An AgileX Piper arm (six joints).
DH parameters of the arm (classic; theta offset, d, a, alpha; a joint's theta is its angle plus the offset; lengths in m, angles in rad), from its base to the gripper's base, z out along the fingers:
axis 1: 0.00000 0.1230 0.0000 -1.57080
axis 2: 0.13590 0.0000 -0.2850 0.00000
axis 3: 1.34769 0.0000 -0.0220 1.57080
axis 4: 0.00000 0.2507 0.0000 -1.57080
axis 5: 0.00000 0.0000 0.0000 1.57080
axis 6: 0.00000 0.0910 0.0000 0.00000
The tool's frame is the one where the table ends.
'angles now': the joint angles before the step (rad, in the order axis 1, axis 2, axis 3, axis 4, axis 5, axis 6). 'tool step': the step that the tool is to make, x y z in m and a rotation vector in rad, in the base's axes. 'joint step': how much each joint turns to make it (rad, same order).
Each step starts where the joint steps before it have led.
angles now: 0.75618 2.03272 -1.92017 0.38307 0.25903 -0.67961
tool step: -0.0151 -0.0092 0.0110 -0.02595 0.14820 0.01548
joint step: -0.00012 -0.05163 0.00010 -0.04962 0.17170 0.14046
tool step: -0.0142 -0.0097 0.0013 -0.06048 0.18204 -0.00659
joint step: -0.00011 -0.03608 0.00008 -0.04568 0.19723 0.14583
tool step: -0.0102 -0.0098 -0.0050 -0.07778 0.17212 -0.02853
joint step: -0.00342 -0.01781 -0.00039 -0.03349 0.18210 0.12293
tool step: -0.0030 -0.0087 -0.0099 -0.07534 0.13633 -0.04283
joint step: -0.01042 0.00244 0.00010 -0.02340 0.13595 0.09086
